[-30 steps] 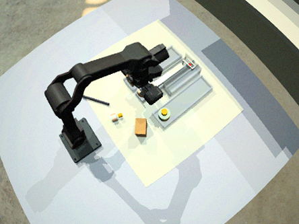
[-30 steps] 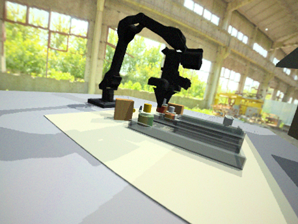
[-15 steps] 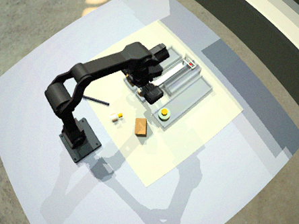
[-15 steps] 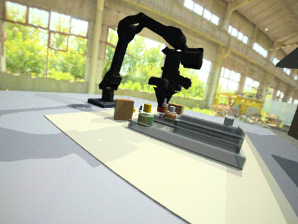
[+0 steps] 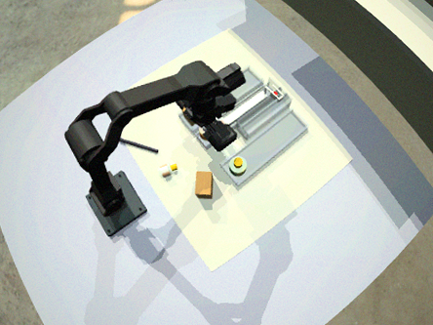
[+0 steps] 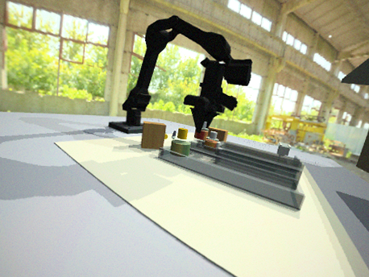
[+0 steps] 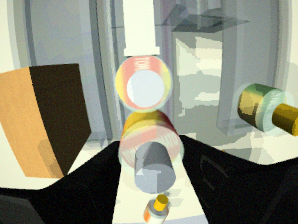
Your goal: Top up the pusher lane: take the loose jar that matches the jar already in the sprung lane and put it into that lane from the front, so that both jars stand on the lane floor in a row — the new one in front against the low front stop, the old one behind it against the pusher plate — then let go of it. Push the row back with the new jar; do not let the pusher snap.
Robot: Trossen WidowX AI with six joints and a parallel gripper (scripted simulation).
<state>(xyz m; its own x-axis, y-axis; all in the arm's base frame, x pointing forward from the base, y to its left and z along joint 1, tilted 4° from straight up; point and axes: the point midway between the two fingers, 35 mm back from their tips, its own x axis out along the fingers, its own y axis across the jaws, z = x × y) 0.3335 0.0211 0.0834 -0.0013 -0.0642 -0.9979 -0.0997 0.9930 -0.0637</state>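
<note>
Right now the brown box is 8 cm behind my gripper tip, 12 cm to the right of it and 2 cm below it. From my gripper tip the other things lie so: thin black rod: 19 cm behind, 10 cm to the left, 5 cm below; then grey pusher rack: 15 cm ahead, 1 cm to the right, 4 cm below.
</note>
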